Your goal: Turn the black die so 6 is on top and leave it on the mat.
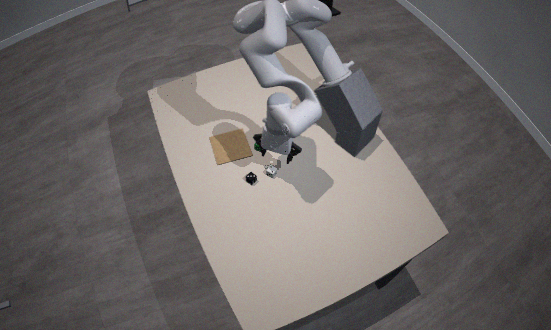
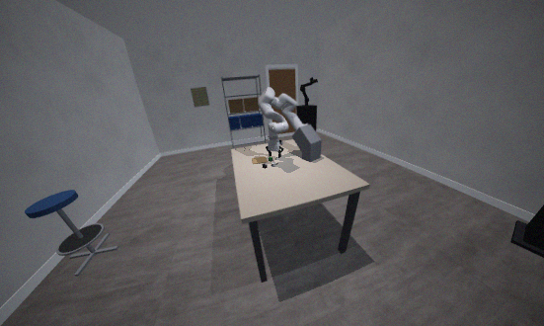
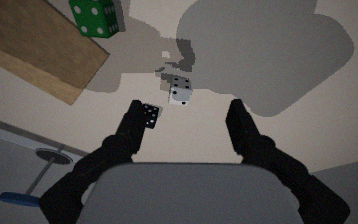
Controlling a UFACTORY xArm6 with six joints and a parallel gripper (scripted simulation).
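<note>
Right now my hand is 10 cm short of the black die, 1 cm to the left of it and 7 cm above it. From my hand the other things lie so: green die 1 cm behind, 11 cm to the right, 7 cm below; white die 2 cm ahead, 1 cm to the left, 7 cm below.
</note>
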